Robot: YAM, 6 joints.
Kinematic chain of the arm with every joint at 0, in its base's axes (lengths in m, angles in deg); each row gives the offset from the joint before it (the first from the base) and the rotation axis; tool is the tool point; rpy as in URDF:
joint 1: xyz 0 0 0.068 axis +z
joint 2: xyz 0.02 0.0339 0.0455 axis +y
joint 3: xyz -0.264 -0.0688 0 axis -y
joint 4: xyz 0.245 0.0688 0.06 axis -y
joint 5: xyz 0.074 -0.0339 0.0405 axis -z
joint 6: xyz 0.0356 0 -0.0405 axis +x
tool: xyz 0 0 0 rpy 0 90 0
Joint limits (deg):
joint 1: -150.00..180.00
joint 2: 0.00..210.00
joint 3: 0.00..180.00
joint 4: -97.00..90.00
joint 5: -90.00..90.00
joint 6: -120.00..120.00
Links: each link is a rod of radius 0.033 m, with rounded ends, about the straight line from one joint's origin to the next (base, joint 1, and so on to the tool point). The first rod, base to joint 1, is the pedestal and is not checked.
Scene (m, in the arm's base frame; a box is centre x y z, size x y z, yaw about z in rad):
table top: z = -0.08
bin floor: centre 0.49 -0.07 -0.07 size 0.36 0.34 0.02 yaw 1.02
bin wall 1: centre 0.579 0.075 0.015 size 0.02 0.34 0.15 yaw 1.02
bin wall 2: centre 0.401 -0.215 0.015 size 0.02 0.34 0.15 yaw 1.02
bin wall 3: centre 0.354 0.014 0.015 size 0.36 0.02 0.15 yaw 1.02
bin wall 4: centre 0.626 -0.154 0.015 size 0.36 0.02 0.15 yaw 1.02
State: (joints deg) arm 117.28 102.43 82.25 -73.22 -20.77 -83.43
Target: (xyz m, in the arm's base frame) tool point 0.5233 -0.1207 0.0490
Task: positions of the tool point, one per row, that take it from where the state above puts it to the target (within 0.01 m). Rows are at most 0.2 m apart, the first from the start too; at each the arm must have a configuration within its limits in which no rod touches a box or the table.
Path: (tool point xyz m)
1: -0.0981 0.3190 0.2802
2: -0.0276 0.3373 0.3255
3: 0.0448 0.3324 0.3702
4: 0.1109 0.3054 0.4134
5: 0.1637 0.2604 0.4535
6: 0.2805 0.2630 0.3937
7: 0.3923 0.2165 0.3200
8: 0.4792 0.1269 0.2357
9: 0.5257 0.0081 0.1441
10: 0.5233 -0.1207 0.0490

